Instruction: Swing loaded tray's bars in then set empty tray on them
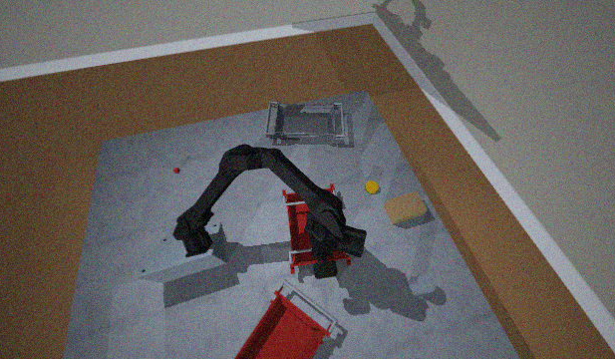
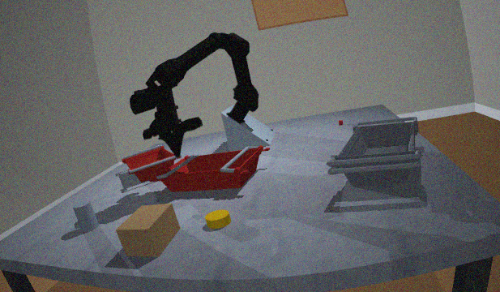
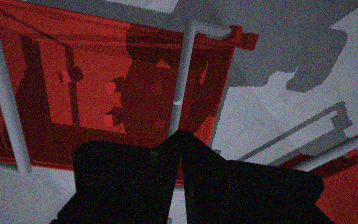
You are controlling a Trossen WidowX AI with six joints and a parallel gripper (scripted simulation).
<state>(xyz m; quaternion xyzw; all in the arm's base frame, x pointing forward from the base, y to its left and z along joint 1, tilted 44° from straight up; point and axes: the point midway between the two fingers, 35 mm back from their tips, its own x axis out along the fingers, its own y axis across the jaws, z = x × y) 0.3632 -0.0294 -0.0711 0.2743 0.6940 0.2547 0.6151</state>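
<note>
The red tray is 180 mm behind my gripper tip, 250 mm to the right of it and 40 mm below it. Also, from my gripper tip: tan box (360 mm ahead, 90 mm to the left, 60 mm below); grey cylinder (300 mm ahead, 160 mm to the right, 50 mm below); yellow disc (270 mm ahead, 210 mm to the left, 80 mm below).
</note>
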